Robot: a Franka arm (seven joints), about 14 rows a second.
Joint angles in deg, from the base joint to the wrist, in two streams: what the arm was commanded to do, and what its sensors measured. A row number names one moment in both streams.
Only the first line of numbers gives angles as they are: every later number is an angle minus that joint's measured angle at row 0.
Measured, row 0:
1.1 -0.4 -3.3 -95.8 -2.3 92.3 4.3
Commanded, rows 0 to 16:
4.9 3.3 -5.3 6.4 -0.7 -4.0 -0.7
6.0 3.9 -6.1 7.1 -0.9 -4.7 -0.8
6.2 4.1 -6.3 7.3 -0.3 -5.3 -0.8
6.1 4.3 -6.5 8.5 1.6 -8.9 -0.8
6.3 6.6 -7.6 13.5 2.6 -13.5 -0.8
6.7 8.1 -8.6 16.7 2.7 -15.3 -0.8
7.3 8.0 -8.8 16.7 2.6 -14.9 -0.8
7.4 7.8 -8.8 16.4 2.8 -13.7 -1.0
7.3 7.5 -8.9 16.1 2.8 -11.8 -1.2
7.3 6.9 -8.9 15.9 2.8 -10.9 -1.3
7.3 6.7 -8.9 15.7 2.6 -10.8 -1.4
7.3 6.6 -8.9 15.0 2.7 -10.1 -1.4
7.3 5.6 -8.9 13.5 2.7 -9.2 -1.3
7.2 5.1 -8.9 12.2 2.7 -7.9 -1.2
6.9 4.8 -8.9 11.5 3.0 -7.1 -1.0
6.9 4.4 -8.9 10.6 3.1 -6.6 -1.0
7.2 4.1 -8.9 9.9 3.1 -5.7 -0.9
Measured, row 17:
6.2 6.3 -8.0 13.4 1.8 -8.4 -0.6
